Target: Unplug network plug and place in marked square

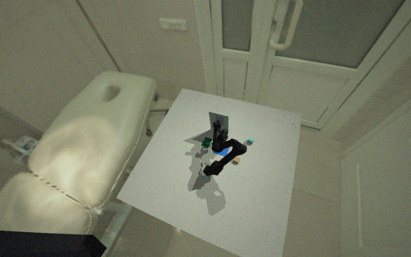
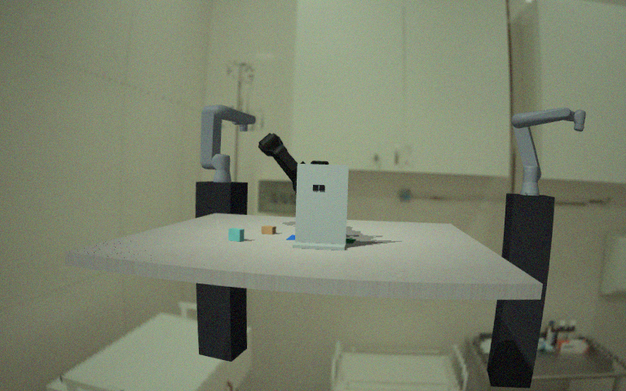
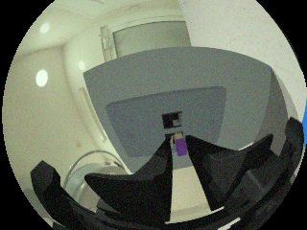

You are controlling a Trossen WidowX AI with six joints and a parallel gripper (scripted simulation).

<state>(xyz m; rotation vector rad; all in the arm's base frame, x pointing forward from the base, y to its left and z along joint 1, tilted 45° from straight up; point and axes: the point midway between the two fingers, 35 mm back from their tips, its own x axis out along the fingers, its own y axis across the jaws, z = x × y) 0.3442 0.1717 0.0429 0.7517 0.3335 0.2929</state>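
Now: gripper tip 19 cm above the blue square, 14 cm past it and 10 cm to the left of it. The rest, counted from my gripper tip: network plug right at my gripper tip; then grey panel 7 cm below, 2 cm ahead.
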